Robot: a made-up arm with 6 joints.
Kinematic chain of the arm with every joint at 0, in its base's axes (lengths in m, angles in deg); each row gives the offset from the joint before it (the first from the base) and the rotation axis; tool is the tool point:
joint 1: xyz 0 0 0.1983 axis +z
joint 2: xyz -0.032 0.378 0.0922 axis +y
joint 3: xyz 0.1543 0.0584 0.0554 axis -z
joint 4: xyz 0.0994 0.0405 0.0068 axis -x
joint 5: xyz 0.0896 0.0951 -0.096 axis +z
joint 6: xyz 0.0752 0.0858 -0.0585 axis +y
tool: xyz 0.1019 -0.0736 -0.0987
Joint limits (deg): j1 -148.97..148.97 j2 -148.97..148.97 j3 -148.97..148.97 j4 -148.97..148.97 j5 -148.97..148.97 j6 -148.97..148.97
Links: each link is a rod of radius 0.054 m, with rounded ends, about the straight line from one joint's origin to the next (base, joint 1, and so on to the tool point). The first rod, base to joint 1, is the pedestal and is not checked.
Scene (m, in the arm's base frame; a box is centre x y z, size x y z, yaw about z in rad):
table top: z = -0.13
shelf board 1: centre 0.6 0.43 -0 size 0.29 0.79 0.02 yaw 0.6
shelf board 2: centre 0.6 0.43 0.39 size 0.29 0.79 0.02 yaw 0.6
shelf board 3: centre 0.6 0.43 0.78 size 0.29 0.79 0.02 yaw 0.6
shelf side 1: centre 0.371 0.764 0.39 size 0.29 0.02 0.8 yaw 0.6
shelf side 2: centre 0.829 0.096 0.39 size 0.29 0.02 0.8 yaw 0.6
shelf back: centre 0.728 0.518 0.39 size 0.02 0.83 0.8 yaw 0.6
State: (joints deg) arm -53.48 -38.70 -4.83 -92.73 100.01 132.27
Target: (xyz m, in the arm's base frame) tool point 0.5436 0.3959 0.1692
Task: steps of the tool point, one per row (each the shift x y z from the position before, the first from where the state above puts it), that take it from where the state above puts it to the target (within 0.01 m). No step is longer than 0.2 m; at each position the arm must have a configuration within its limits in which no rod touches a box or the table.
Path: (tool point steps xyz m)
1: -0.0453 -0.0468 0.0228
2: -0.0599 -0.0429 -0.0015
3: -0.0714 -0.0312 -0.0213
4: -0.0693 -0.0196 0.0887
5: -0.0764 0.0348 0.0474
6: -0.0540 0.0769 -0.0083
7: -0.0106 0.0876 -0.0707
8: 0.0336 0.0568 -0.1269
9: 0.0563 -0.0101 -0.1629
10: 0.0415 -0.0913 -0.1680
11: 0.0445 0.0483 0.0118
12: 0.0473 0.0354 0.0039
13: 0.0457 0.0237 -0.0042
14: 0.0403 0.0142 -0.0115

